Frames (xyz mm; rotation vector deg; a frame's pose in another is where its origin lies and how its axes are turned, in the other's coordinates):
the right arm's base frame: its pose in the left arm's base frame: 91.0 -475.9 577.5 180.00 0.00 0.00
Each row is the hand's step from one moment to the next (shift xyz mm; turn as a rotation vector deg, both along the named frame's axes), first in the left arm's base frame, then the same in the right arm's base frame.
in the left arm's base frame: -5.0 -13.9 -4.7 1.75 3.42 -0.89
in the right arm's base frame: -5.0 13.9 4.7 1.75 -3.42 0.89
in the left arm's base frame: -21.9 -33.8 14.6 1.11 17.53 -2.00
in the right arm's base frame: -21.9 33.8 -14.6 1.11 -17.53 2.00
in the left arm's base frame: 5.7 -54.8 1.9 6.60 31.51 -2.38
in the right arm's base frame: 5.7 54.8 -1.9 6.60 -31.51 2.38
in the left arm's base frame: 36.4 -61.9 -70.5 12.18 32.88 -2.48
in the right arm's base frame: 36.4 61.9 70.5 12.18 -32.88 2.48
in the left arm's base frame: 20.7 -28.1 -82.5 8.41 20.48 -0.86
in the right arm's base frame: 20.7 28.1 82.5 8.41 -20.48 0.86
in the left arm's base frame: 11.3 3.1 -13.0 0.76 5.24 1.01
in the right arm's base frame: 11.3 -3.1 13.0 0.76 -5.24 -1.01
